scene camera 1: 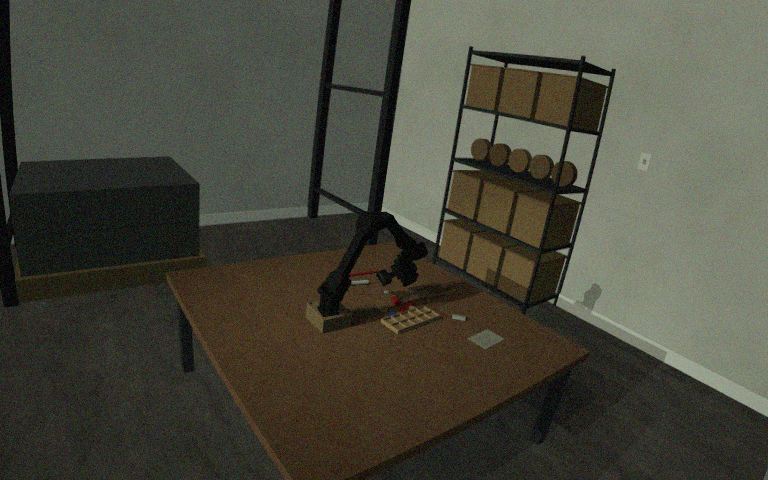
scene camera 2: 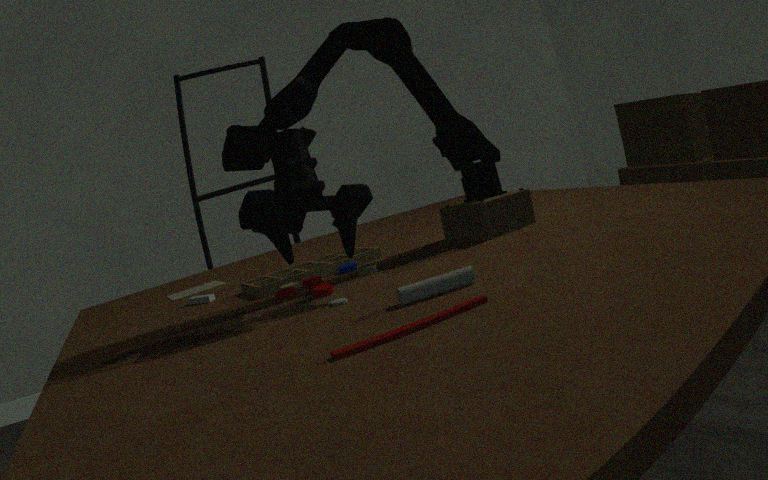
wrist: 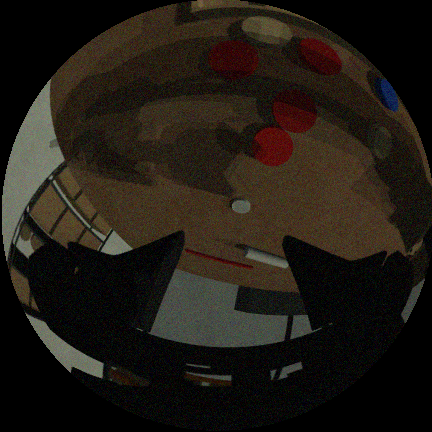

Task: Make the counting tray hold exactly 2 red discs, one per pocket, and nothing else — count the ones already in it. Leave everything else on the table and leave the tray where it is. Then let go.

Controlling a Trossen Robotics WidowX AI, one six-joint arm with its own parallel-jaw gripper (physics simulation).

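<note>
The tan counting tray (scene camera 1: 420, 324) (scene camera 2: 256, 291) has a grid of pockets; their contents are too dark and small to read. Several red discs lie beside its long side. In the wrist view, one red disc (wrist: 273, 146) touches or nearly touches a second red disc (wrist: 295, 111); a third red disc (wrist: 233, 59) and another red disc (wrist: 320, 56) lie farther up, apart. My gripper (scene camera 2: 320, 259) (wrist: 234, 238) is open and empty, fingers pointing down, above the table near the discs and tray. Its exact height is hard to judge.
A blue disc (wrist: 389, 94) (scene camera 2: 347, 267), a cream disc (wrist: 266, 30), a dim pale disc (wrist: 382, 142) and a small grey-white disc (wrist: 241, 206) (scene camera 2: 338, 301) lie near the red ones. A white cylinder (scene camera 2: 435, 284) and red rod (scene camera 2: 408, 328) lie farther off. A pale square (scene camera 1: 485, 339) and small white block (scene camera 1: 458, 317) lie past the tray.
</note>
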